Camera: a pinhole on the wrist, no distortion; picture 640 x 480 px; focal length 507.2 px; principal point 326.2 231.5 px. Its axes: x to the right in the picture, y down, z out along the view. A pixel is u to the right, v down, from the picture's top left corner.
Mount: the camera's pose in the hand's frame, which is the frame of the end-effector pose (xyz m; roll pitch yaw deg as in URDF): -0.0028 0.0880 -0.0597 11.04 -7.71 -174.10
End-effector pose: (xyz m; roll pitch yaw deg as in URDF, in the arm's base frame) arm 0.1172 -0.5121 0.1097 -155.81 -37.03 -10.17
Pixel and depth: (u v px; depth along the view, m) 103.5 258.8 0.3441
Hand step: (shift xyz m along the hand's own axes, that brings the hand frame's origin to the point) 0.1868 0.1556 0.2582
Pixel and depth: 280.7 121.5 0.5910
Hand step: 0.0990 0.3388 0.4837
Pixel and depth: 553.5 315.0 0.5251
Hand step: -0.1654 0.0870 0.4990
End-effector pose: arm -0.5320 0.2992 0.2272 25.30 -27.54 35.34
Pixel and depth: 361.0 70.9 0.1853
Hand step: -0.0021 0.1816 0.1111
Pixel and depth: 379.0 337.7 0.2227
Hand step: 0.0050 0.0857 0.1689
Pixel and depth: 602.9 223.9 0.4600
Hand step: -0.1998 0.1630 0.4201
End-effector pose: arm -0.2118 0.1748 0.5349 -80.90 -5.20 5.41
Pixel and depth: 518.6 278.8 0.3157
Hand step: -0.0820 0.1115 0.2690
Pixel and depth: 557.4 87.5 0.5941
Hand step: -0.2249 0.3458 0.5225
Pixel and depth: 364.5 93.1 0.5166
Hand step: -0.0016 0.3267 0.4212
